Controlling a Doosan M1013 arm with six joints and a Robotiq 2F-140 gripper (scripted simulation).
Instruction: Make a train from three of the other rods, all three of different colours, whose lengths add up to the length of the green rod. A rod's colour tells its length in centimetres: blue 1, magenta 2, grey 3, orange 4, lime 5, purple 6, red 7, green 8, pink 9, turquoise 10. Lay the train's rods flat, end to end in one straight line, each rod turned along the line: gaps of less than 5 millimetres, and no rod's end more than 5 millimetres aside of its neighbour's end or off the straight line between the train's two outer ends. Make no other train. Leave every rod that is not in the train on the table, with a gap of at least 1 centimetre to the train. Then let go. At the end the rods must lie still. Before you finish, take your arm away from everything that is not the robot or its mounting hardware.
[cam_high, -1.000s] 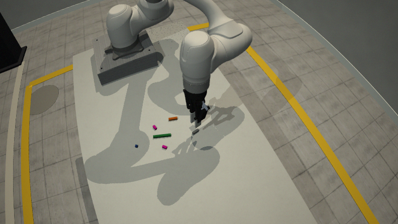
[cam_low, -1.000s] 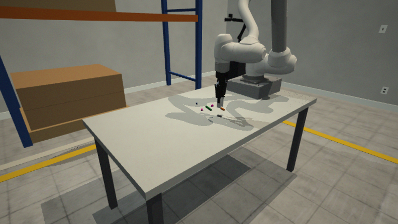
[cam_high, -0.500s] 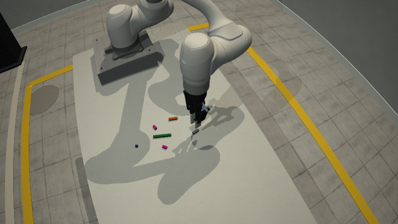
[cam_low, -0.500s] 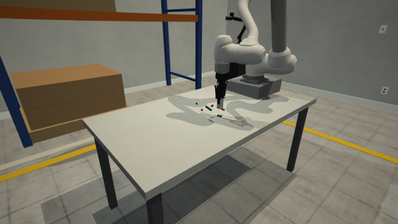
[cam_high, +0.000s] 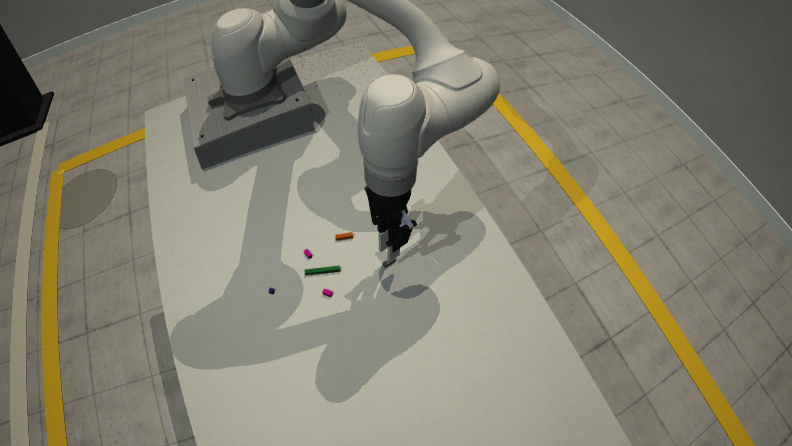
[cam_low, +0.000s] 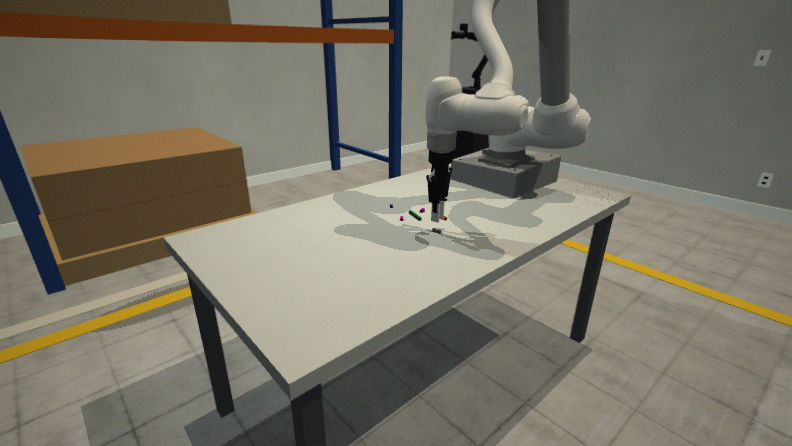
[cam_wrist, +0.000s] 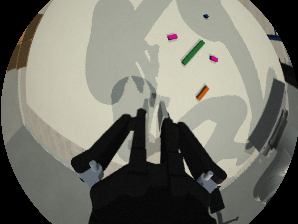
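Right now my hand is 7 cm above the grey rod. Round my hand: green rod: 15 cm to the right, 7 cm below, 3 cm behind; orange rod: 10 cm behind, 7 cm to the right, 7 cm below; small blue rod: 27 cm to the right, 7 cm below, 1 cm behind.
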